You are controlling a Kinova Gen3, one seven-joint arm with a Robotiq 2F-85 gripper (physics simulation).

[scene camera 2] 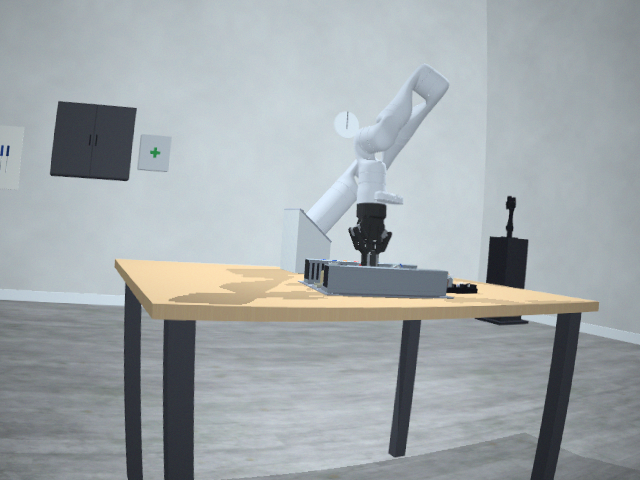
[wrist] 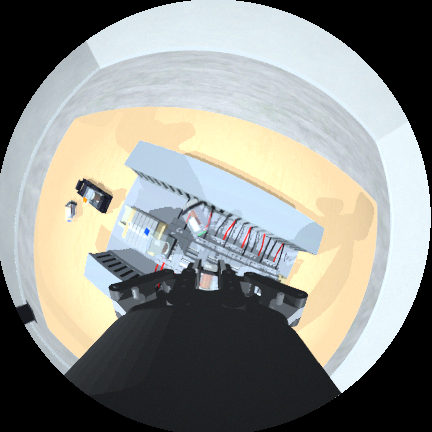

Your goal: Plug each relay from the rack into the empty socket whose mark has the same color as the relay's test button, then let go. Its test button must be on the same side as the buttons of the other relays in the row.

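Where they show: gripper, fingertip midpoint: (wrist: pixel 209 266); arm's base, link origin: (scene camera 2: pixel 311 228).
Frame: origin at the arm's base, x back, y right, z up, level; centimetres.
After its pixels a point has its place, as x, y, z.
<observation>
My gripper (scene camera 2: pixel 370 259) @[-47.0, 3.6, -8.9] (wrist: pixel 209 266) @[-47.0, 3.6, -8.9] is shut on a clear relay (wrist: pixel 208 281) @[-45.5, 4.0, -8.0] with a copper-coloured inside, low over the socket row (wrist: pixel 225 255) @[-48.5, 5.6, -11.3]. In the scene view, the fingertips are partly hidden behind the panel's grey side wall (scene camera 2: pixel 385 280) @[-57.8, 5.2, -10.5]. The relay's lower end, its button and the socket under it are hidden. The black rack (scene camera 2: pixel 463 288) @[-52.5, -22.4, -12.7] (wrist: pixel 104 204) @[-49.7, -16.7, -12.7] stands beside the panel and holds a relay (wrist: pixel 93 195) @[-50.5, -17.7, -10.0] with an orange button. Another relay (wrist: pixel 161 248) @[-47.5, -2.3, -8.2] stands at the left part of the row. The coloured marks cannot be made out.
A small white part (wrist: pixel 70 211) @[-45.5, -26.5, -12.1] with a blue spot is on the table (scene camera 2: pixel 206 279) @[-35.4, 41.5, -14.0] (wrist: pixel 100 140) @[-63.1, -28.7, -14.0] beside the rack. A clear block (wrist: pixel 195 222) @[-51.6, 0.6, -8.8] with a green edge lies askew in the panel, near red and black wires. Tall grey walls (wrist: pixel 225 192) @[-55.8, 2.9, -7.7] flank the sockets.
</observation>
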